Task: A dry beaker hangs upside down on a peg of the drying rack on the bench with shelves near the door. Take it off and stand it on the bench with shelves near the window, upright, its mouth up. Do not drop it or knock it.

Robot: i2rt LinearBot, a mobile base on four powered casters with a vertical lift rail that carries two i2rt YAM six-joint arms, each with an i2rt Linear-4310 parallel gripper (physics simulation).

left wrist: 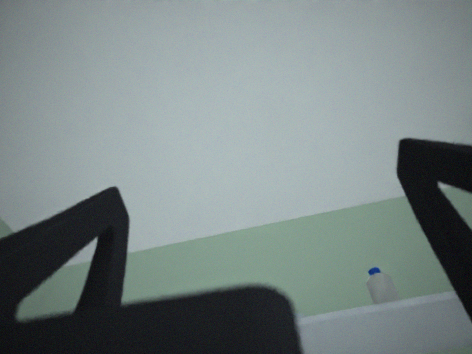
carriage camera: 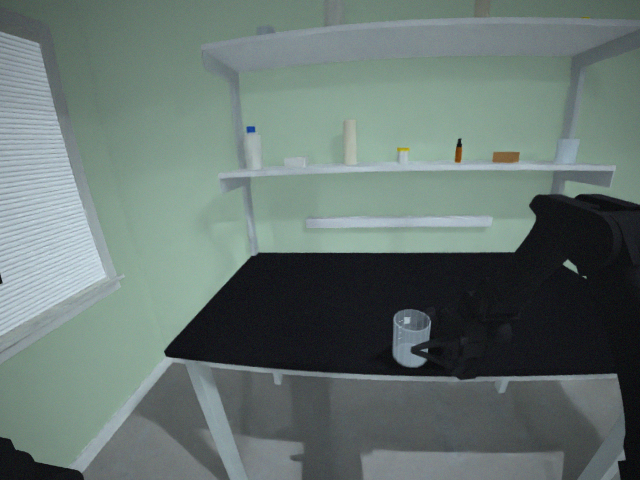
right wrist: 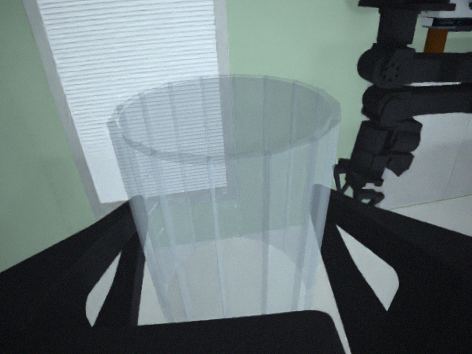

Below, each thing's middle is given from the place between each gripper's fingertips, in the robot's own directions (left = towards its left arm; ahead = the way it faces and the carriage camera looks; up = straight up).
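I see the clear beaker (carriage camera: 411,327) 10 mm to the right of my right hand.
As for my left hand, it is 370 mm above the clear beaker, and it is also 460 mm to the left of the beaker and 300 mm short of it.
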